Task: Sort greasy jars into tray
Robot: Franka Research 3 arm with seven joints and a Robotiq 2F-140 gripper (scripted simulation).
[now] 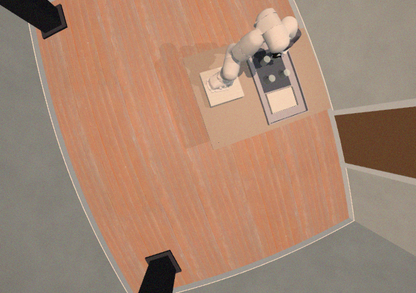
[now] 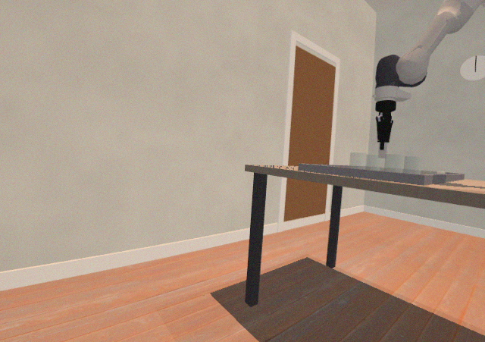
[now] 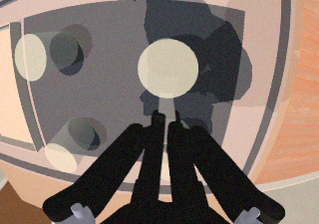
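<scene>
My hand is 10 mm short of the grey drying mat, 80 mm to the left of it and 110 mm above it. Round my hand: tray (10 mm behind, 400 mm to the right, 100 mm below).
</scene>
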